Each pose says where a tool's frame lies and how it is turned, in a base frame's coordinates. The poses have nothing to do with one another.
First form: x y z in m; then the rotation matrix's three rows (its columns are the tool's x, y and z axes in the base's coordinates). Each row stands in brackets.
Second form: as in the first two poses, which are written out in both.
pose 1, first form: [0.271 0.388 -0.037], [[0.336 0.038 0.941], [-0.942 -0.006 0.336], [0.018 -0.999 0.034]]
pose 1, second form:
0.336 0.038 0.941 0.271
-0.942 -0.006 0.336 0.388
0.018 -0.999 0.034 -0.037
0 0 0 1

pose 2, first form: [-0.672 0.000 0.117], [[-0.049 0.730 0.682], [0.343 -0.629 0.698], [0.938 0.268 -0.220]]
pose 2, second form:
-0.049 0.730 0.682 -0.672
0.343 -0.629 0.698 0.000
0.938 0.268 -0.220 0.117
0 0 0 1

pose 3, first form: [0.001 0.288 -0.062], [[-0.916 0.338 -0.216], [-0.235 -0.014 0.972], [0.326 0.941 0.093]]
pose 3, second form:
-0.916 0.338 -0.216 0.001
-0.235 -0.014 0.972 0.288
0.326 0.941 0.093 -0.062
0 0 0 1

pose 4, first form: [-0.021 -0.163 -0.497], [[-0.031 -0.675 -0.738], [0.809 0.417 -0.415], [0.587 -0.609 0.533]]
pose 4, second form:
-0.031 -0.675 -0.738 -0.021
0.809 0.417 -0.415 -0.163
0.587 -0.609 0.533 -0.497
0 0 0 1

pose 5, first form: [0.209 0.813 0.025], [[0.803 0.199 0.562], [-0.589 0.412 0.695], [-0.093 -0.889 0.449]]
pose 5, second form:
0.803 0.199 0.562 0.209
-0.589 0.412 0.695 0.813
-0.093 -0.889 0.449 0.025
0 0 0 1

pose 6, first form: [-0.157 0.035 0.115], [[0.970 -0.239 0.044], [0.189 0.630 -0.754], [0.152 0.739 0.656]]
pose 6, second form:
0.970 -0.239 0.044 -0.157
0.189 0.630 -0.754 0.035
0.152 0.739 0.656 0.115
0 0 0 1

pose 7, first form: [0.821 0.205 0.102], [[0.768 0.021 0.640], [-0.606 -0.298 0.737], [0.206 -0.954 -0.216]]
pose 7, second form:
0.768 0.021 0.640 0.821
-0.606 -0.298 0.737 0.205
0.206 -0.954 -0.216 0.102
0 0 0 1

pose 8, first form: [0.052 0.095 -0.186], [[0.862 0.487 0.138], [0.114 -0.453 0.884], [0.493 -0.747 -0.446]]
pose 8, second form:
0.862 0.487 0.138 0.052
0.114 -0.453 0.884 0.095
0.493 -0.747 -0.446 -0.186
0 0 0 1

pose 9, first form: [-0.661 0.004 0.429], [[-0.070 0.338 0.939], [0.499 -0.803 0.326], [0.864 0.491 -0.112]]
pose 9, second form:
-0.070 0.338 0.939 -0.661
0.499 -0.803 0.326 0.004
0.864 0.491 -0.112 0.429
0 0 0 1

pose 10, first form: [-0.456 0.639 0.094], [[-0.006 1.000 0.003], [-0.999 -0.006 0.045], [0.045 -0.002 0.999]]
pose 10, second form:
-0.006 1.000 0.003 -0.456
-0.999 -0.006 0.045 0.639
0.045 -0.002 0.999 0.094
0 0 0 1

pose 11, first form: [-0.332 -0.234 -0.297], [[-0.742 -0.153 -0.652], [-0.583 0.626 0.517], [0.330 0.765 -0.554]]
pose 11, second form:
-0.742 -0.153 -0.652 -0.332
-0.583 0.626 0.517 -0.234
0.330 0.765 -0.554 -0.297
0 0 0 1

